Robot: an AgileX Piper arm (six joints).
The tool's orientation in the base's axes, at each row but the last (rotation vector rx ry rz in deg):
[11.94, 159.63, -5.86]
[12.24, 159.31, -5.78]
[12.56, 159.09, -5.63]
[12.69, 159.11, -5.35]
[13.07, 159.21, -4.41]
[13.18, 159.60, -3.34]
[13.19, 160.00, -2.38]
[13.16, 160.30, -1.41]
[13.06, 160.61, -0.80]
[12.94, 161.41, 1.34]
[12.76, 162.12, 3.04]
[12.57, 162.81, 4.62]
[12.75, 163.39, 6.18]
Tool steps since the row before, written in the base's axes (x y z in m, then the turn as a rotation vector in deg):
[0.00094, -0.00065, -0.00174, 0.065, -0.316, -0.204]
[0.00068, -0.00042, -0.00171, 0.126, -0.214, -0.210]
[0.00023, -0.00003, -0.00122, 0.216, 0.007, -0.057]
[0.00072, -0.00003, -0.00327, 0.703, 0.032, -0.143]
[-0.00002, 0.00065, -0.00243, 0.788, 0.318, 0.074]
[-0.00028, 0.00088, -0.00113, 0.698, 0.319, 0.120]
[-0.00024, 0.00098, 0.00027, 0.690, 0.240, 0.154]
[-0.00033, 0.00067, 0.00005, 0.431, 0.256, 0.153]
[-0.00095, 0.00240, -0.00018, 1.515, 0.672, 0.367]
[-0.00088, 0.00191, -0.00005, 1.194, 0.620, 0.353]
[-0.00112, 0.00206, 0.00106, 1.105, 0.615, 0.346]
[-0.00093, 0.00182, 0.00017, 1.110, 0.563, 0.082]
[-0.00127, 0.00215, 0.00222, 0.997, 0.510, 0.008]
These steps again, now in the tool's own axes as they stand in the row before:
[-0.00036, -0.00041, 0.00201, -0.032, -0.292, 0.243]
[-0.00009, -0.00023, 0.00187, -0.073, -0.182, 0.260]
[0.00021, 0.00006, 0.00122, -0.179, 0.045, 0.126]
[0.00048, 0.00021, 0.00331, -0.596, 0.153, 0.370]
[0.00096, 0.00070, 0.00222, -0.708, 0.444, 0.172]
[0.00078, 0.00084, 0.00091, -0.640, 0.429, 0.099]
[0.00028, 0.00093, -0.00039, -0.656, 0.350, 0.069]
[0.00040, 0.00061, -0.00018, -0.412, 0.324, -0.015]
[0.00132, 0.00222, -0.00022, -1.428, 0.910, 0.116]
[0.00114, 0.00175, -0.00024, -1.131, 0.809, 0.030]
[0.00107, 0.00193, -0.00132, -1.046, 0.791, 0.010]
[0.00112, 0.00168, -0.00037, -0.985, 0.720, 0.262]
[0.00096, 0.00215, -0.00237, -0.866, 0.644, 0.298]

